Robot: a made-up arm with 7 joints. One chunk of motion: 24 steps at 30 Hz.
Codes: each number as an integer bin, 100 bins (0 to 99) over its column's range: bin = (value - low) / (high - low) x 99, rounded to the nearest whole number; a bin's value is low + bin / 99 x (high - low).
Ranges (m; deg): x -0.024..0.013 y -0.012..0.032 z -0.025..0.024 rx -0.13..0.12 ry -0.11..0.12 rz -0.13..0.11
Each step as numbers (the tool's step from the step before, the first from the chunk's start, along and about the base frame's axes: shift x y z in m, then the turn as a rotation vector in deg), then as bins.
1 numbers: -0.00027 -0.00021 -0.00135 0.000 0.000 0.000
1 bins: 63 27 48 51 47 54
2 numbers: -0.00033 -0.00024 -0.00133 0.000 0.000 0.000
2 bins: 63 26 48 51 47 54
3 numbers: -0.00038 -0.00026 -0.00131 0.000 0.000 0.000
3 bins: 63 26 48 51 47 54
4 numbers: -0.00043 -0.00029 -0.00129 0.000 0.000 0.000
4 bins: 63 26 48 51 47 54
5 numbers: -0.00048 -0.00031 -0.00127 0.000 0.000 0.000
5 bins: 63 26 48 51 47 54
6 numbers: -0.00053 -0.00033 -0.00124 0.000 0.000 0.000
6 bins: 63 26 48 51 47 54
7 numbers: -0.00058 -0.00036 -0.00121 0.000 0.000 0.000
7 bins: 63 26 48 51 47 54
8 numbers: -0.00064 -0.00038 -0.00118 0.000 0.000 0.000
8 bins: 63 26 48 51 47 54
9 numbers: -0.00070 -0.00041 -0.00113 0.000 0.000 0.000
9 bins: 62 26 48 51 47 54
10 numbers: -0.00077 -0.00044 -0.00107 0.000 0.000 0.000
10 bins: 62 26 48 51 47 54
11 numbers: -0.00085 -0.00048 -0.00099 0.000 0.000 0.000
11 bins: 62 26 49 51 47 54
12 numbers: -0.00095 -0.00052 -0.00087 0.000 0.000 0.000
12 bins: 62 26 49 51 47 54
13 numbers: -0.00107 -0.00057 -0.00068 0.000 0.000 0.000
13 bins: 61 26 49 51 47 54
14 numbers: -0.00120 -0.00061 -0.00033 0.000 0.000 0.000
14 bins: 61 26 50 51 47 54
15 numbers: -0.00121 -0.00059 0.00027 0.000 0.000 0.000
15 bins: 61 26 51 51 47 54
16 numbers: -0.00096 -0.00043 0.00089 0.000 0.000 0.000
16 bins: 62 26 52 51 47 54
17 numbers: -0.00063 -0.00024 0.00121 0.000 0.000 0.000
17 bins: 63 26 53 51 47 54
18 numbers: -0.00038 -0.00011 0.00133 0.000 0.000 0.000
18 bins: 63 27 53 51 47 54
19 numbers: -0.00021 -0.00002 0.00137 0.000 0.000 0.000
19 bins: 64 27 53 51 47 54
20 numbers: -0.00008 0.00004 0.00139 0.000 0.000 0.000
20 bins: 64 27 53 51 47 54
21 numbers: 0.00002 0.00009 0.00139 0.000 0.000 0.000
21 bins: 64 27 53 51 47 54
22 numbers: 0.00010 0.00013 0.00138 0.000 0.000 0.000
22 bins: 64 27 53 51 47 54
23 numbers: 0.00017 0.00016 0.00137 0.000 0.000 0.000
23 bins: 65 27 53 51 47 54
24 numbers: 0.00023 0.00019 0.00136 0.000 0.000 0.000
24 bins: 65 27 53 51 47 54
